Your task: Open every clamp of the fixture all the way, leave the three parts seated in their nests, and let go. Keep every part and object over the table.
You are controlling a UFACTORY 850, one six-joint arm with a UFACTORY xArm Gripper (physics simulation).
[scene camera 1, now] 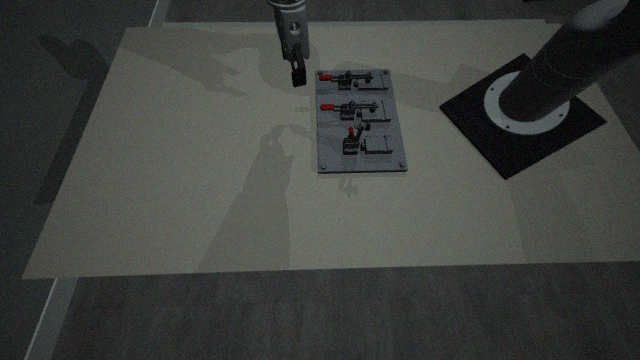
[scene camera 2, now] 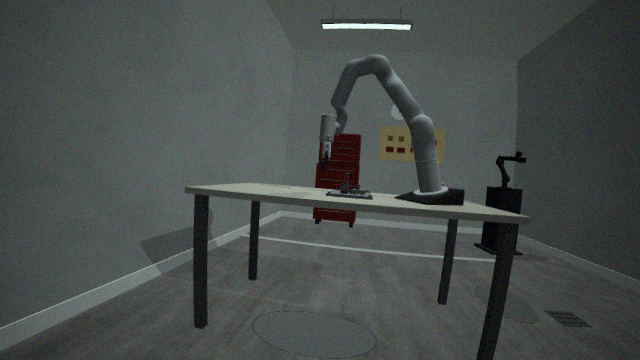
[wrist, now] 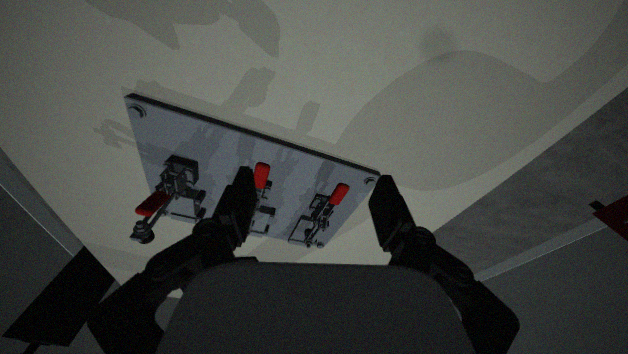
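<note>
The grey fixture plate (scene camera 1: 332, 162) (scene camera 2: 334, 194) (wrist: 160, 132) lies on the table. Its front clamp (scene camera 1: 351, 145) (wrist: 152, 204) stands with its arm raised off its nest (scene camera 1: 378, 144). The middle clamp (scene camera 1: 327, 107) (wrist: 261, 175) and the far clamp (scene camera 1: 325, 77) (wrist: 339, 194) have red handles lying flat and bars reaching over their nests. The parts are too dark to tell from the nests. My gripper (scene camera 1: 299, 80) (scene camera 2: 325, 164) (wrist: 315, 185) is open and empty, above the table beside the handle side of the plate. In the wrist view the left finger partly hides the middle clamp.
The arm's base stands on a black plate (scene camera 1: 470, 107) (scene camera 2: 455, 196) on the table (scene camera 1: 175, 150) (scene camera 2: 240, 189), to the right of the fixture in scene camera 1. A red cabinet (scene camera 2: 345, 150) and a black pedestal (scene camera 2: 504, 200) stand behind the table.
</note>
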